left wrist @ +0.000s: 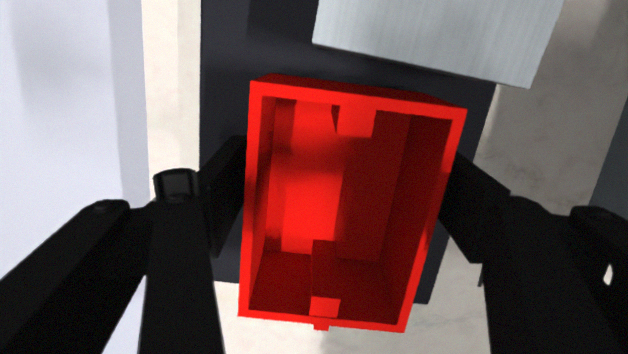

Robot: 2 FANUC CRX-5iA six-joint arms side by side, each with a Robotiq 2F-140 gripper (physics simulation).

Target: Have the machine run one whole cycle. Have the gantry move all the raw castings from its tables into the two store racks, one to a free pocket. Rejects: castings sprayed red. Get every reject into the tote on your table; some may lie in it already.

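Places are measured from the left arm's base along level axes (x ahead, y left, z up), in centimetres.
Pixels of known places: left gripper, fingertip midpoint: [335, 162].
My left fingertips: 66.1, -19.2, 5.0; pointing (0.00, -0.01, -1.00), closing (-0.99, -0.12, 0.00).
Behind a point stands the place of what it marks, as x, y, z.
A red casting [352, 97] @[66.4, -23.1, 10.0], an open box with a small block on the inside of each end wall, is in the middle of the left wrist view, open side facing the camera. My left gripper [335, 162] @[66.1, -19.2, 5.0] is shut on the red casting, one black finger against each long side wall. The casting is over a dark flat block or plate [222, 100] @[71.9, -21.6, 5.0]; whether it touches this is hidden. My right gripper does not show. The tote, the gantry and the store racks cannot be made out in this view.
A brushed grey metal block or plate [425, 37] @[64.4, -25.2, 10.0] is just beyond the far end wall of the casting, close to it. A pale bluish surface [55, 150] @[143.8, 13.6, -75.0] runs along the left side. A dark grey surface [616, 175] @[47.6, -19.7, 1.2] shows at the right edge.
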